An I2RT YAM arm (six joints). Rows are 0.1 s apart.
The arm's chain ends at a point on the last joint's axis. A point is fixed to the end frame.
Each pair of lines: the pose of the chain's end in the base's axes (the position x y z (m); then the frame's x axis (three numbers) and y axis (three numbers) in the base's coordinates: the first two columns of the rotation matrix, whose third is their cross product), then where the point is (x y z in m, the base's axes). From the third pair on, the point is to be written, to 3 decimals.
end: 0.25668 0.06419 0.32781 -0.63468 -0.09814 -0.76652 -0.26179 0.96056 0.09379
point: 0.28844 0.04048 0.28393
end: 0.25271 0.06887 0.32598 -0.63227 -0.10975 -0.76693 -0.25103 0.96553 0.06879
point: 0.28439 0.04372 0.28286
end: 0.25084 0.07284 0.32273 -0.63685 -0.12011 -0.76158 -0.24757 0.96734 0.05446
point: 0.282 0.047 0.280
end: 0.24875 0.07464 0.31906 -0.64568 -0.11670 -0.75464 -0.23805 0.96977 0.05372
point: 0.279 0.048 0.276
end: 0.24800 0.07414 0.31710 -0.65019 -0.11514 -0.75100 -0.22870 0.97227 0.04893
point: 0.278 0.047 0.274
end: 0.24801 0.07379 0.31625 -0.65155 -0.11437 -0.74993 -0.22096 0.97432 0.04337
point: 0.278 0.046 0.273
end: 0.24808 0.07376 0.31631 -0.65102 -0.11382 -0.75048 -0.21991 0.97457 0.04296
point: 0.278 0.046 0.273
